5 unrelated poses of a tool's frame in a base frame.
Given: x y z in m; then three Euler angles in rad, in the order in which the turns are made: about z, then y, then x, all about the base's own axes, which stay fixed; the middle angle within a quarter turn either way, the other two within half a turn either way.
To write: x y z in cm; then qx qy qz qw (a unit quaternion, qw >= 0). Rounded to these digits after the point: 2 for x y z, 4 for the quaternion.
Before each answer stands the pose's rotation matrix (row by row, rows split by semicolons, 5 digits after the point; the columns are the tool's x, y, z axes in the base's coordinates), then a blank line. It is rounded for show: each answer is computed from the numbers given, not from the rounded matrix.
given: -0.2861 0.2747 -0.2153 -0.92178 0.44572 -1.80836
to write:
0.54535 0.71884 0.43111; -0.06576 -0.47605 0.87696; 0.83562 -0.50660 -0.21234

-28.61 27.47 -21.53 -0.7473 -0.2185 -0.4238 0.4629
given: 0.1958 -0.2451 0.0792 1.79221 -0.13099 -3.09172
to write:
-0.21773 -0.96723 -0.13062; -0.97580 0.21298 0.04942; -0.01999 0.13822 -0.99020

19.58 -24.51 7.92 0.6244 -0.7780 -0.0603 0.0356
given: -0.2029 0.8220 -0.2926 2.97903 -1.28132 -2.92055
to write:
-0.28169 -0.04620 -0.95839; -0.36526 0.92880 0.06258; 0.88726 0.36770 -0.27851

-20.29 82.20 -29.26 0.1304 -0.7888 -0.1364 0.5849
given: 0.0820 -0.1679 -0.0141 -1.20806 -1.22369 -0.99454
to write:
0.12071 0.31804 -0.94036; -0.22965 0.93054 0.28524; 0.96576 0.18152 0.18536

8.20 -16.79 -1.41 -0.0347 -0.6373 -0.1831 0.7478
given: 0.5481 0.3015 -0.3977 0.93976 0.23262 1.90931
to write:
0.57409 -0.78567 0.23053; -0.13984 -0.37149 -0.91784; 0.80676 0.49469 -0.32314

54.81 30.15 -39.77 0.7531 -0.3072 0.3443 0.4689
